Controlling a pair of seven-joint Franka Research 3 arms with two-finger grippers.
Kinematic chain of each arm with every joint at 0, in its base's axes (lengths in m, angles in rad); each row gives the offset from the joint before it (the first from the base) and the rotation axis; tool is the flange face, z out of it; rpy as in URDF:
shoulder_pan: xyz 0 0 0.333 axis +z
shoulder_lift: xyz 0 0 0 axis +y
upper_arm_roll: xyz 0 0 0.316 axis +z
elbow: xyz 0.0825 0 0 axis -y
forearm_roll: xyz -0.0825 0 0.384 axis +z
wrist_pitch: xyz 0 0 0 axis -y
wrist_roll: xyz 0.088 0 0 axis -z
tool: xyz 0 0 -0.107 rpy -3.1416 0 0
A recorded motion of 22 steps. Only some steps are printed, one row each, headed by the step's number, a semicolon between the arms.
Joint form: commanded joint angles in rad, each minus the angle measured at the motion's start. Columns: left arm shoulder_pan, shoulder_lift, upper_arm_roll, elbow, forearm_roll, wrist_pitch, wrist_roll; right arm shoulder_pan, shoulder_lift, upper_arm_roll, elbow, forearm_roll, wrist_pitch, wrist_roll.
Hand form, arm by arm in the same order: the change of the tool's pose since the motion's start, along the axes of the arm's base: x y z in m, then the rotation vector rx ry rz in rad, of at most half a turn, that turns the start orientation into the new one. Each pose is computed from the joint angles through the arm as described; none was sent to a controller.
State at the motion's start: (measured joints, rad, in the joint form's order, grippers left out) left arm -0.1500 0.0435 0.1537 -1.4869 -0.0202 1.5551 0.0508; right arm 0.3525 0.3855 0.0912 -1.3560 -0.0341 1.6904 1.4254
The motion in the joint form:
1: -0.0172 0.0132 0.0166 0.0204 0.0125 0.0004 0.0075; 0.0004 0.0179 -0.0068 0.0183 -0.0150 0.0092 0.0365
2: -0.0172 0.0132 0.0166 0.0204 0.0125 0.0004 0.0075; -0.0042 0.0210 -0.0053 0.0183 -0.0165 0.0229 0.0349
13: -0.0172 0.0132 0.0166 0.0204 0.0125 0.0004 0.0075; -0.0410 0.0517 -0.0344 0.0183 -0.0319 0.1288 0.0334
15: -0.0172 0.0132 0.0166 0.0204 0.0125 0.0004 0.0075; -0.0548 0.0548 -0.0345 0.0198 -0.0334 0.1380 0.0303
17: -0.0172 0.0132 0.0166 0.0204 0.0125 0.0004 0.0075; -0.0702 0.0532 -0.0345 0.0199 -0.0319 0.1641 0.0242
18: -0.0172 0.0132 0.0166 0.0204 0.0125 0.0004 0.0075; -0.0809 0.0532 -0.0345 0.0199 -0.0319 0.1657 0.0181
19: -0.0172 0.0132 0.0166 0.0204 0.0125 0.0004 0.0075; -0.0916 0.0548 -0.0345 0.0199 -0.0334 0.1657 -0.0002
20: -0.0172 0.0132 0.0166 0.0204 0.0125 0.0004 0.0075; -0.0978 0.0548 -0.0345 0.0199 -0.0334 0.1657 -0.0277
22: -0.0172 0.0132 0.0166 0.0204 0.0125 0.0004 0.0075; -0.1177 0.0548 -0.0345 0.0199 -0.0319 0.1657 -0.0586
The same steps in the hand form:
1: 0.0041 0.0000 0.0023 0.0157 -0.0079 -0.0077; 0.0075 -0.0026 -0.0027 -0.0118 -0.0163 -0.0404
2: 0.0041 0.0000 0.0023 0.0157 -0.0079 -0.0077; 0.0103 -0.0040 -0.0036 -0.0076 -0.0260 -0.0416
13: 0.0041 0.0000 0.0023 0.0157 -0.0079 -0.0077; 0.0412 -0.0375 -0.0156 0.0000 -0.1036 -0.0979
15: 0.0041 0.0000 0.0023 0.0157 -0.0079 -0.0077; 0.0459 -0.0461 -0.0161 0.0011 -0.1110 -0.1082
17: 0.0041 0.0000 0.0023 0.0157 -0.0079 -0.0077; 0.0515 -0.0552 -0.0125 0.0125 -0.1360 -0.1173
18: 0.0041 0.0000 0.0023 0.0157 -0.0079 -0.0077; 0.0540 -0.0623 -0.0124 0.0122 -0.1374 -0.1218
19: 0.0041 0.0000 0.0023 0.0157 -0.0079 -0.0077; 0.0565 -0.0695 -0.0135 0.0092 -0.1363 -0.1138
20: 0.0041 0.0000 0.0023 0.0157 -0.0079 -0.0077; 0.0578 -0.0736 -0.0135 0.0082 -0.1359 -0.0925
22: 0.0041 0.0000 0.0023 0.0157 -0.0079 -0.0077; 0.0616 -0.0868 -0.0135 0.0075 -0.1350 -0.0818

